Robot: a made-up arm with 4 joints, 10 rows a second.
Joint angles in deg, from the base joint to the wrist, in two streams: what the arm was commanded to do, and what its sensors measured. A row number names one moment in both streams.
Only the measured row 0 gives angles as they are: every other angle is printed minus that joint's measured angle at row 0.
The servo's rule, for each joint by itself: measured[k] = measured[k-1] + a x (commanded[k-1-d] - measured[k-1]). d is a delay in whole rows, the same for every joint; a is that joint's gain. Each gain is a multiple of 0.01, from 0.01 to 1. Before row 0 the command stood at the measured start. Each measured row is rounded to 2 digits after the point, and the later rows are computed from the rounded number. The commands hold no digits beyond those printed.
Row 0, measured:
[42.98 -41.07 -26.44 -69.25]
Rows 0 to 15, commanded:
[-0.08 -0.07 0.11 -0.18]
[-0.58 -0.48 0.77 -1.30]
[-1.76 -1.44 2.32 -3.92]
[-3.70 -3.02 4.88 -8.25]
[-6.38 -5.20 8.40 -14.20]
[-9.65 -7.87 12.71 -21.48]
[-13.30 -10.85 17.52 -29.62]
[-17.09 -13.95 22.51 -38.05]
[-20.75 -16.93 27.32 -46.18]
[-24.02 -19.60 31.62 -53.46]
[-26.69 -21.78 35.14 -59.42]
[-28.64 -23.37 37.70 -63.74]
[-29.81 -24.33 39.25 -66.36]
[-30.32 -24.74 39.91 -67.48]
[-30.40 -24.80 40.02 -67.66]
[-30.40 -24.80 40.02 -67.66]
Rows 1 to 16, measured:
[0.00 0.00 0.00 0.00]
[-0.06 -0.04 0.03 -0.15]
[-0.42 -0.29 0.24 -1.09]
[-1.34 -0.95 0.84 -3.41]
[-2.97 -2.13 2.01 -7.38]
[-5.32 -3.88 3.86 -12.97]
[-8.31 -6.15 6.43 -19.95]
[-11.75 -8.83 9.65 -27.88]
[-15.43 -11.75 13.38 -36.22]
[-19.10 -14.70 17.42 -44.39]
[-22.49 -17.49 21.54 -51.83]
[-25.39 -19.94 25.48 -58.05]
[-27.63 -21.90 29.02 -62.72]
[-29.13 -23.29 31.99 -65.70]
[-29.95 -24.12 34.29 -67.16]
[-30.26 -24.51 35.95 -67.57]
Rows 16 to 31, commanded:
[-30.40 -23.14 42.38 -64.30]
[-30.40 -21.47 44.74 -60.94]
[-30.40 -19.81 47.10 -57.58]
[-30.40 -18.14 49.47 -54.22]
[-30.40 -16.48 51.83 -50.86]
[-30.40 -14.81 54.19 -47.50]
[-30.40 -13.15 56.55 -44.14]
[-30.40 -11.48 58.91 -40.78]
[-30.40 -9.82 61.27 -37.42]
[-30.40 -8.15 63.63 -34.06]
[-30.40 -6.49 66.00 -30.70]
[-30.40 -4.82 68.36 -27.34]
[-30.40 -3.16 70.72 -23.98]
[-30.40 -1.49 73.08 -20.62]
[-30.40 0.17 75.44 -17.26]
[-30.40 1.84 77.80 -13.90]
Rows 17 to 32, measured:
[-30.36 -24.68 37.13 -67.64]
[-30.39 -23.80 38.65 -64.90]
[-30.40 -22.47 40.42 -61.65]
[-30.40 -20.95 42.36 -58.31]
[-30.40 -19.35 44.42 -54.96]
[-30.40 -17.71 46.57 -51.60]
[-30.40 -16.06 48.78 -48.24]
[-30.40 -14.40 51.03 -44.88]
[-30.40 -12.74 53.32 -41.52]
[-30.40 -11.08 55.63 -38.16]
[-30.40 -9.41 57.95 -34.80]
[-30.40 -7.75 60.28 -31.44]
[-30.40 -6.08 62.62 -28.08]
[-30.40 -4.42 64.97 -24.72]
[-30.40 -2.75 67.32 -21.36]
[-30.40 -1.09 69.67 -18.00]

